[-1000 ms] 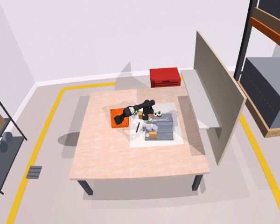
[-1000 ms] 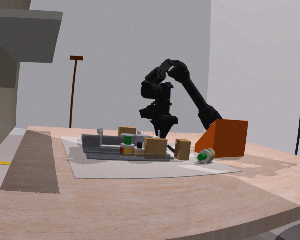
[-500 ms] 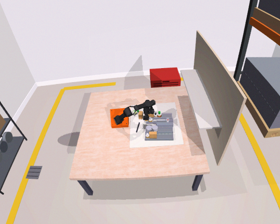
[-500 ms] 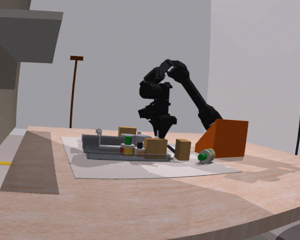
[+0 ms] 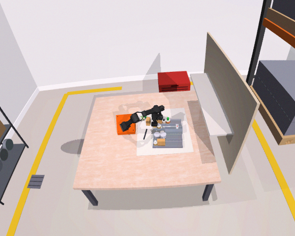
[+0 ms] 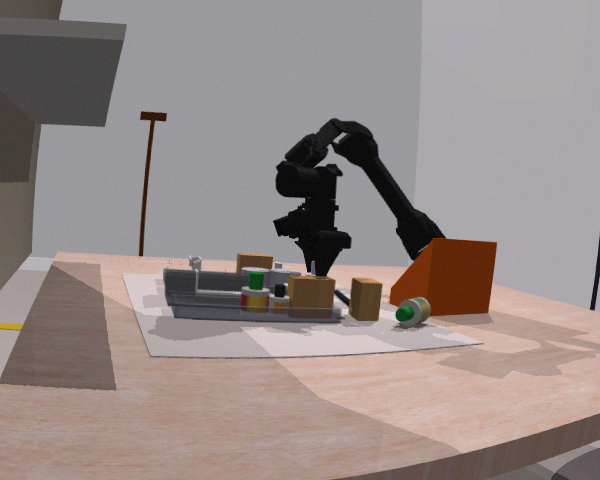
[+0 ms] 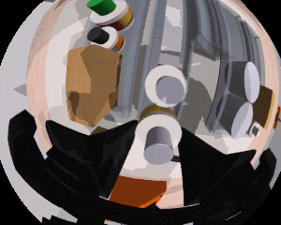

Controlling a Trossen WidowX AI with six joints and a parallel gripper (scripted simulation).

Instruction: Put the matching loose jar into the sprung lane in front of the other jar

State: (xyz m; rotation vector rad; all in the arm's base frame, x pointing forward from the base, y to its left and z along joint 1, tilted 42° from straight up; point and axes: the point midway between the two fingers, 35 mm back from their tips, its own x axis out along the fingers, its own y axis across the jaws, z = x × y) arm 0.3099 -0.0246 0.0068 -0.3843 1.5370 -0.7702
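The black-lidded jar lies 110 mm ahead of my gripper tip, 60 mm to the left of it and 20 mm below it. The rest, counted from my gripper tip: pusher plate (140 mm ahead, 60 mm to the right, 10 mm below); sprung lane (150 mm ahead, 60 mm to the right, 40 mm below).
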